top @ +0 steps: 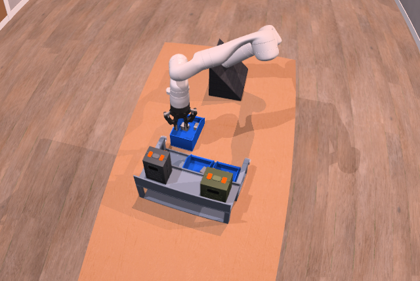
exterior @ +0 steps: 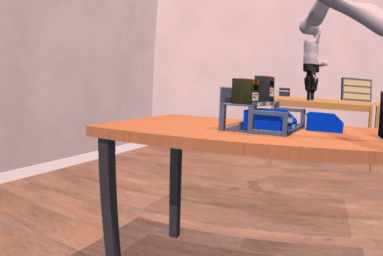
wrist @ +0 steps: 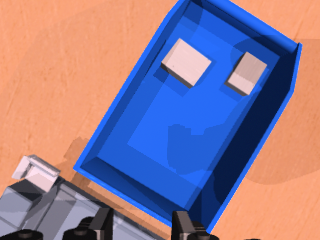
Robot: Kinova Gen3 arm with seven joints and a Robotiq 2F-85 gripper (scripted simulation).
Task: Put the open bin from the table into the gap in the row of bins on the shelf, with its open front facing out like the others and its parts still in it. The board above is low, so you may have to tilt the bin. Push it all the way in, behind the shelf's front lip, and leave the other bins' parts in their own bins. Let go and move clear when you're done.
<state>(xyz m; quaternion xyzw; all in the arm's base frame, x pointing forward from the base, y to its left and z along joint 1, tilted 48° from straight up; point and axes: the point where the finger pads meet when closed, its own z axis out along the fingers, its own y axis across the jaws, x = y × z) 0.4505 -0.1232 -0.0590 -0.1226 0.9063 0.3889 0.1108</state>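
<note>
The grey block is 11 cm behind my hand, 1 cm to the right of it and 13 cm below it. Also, from my hand: grey shelf 18 cm ahead, 8 cm to the left, 8 cm below; dark grey box 22 cm ahead, 5 cm to the right, 2 cm above; olive box 27 cm ahead, 18 cm to the left.
</note>
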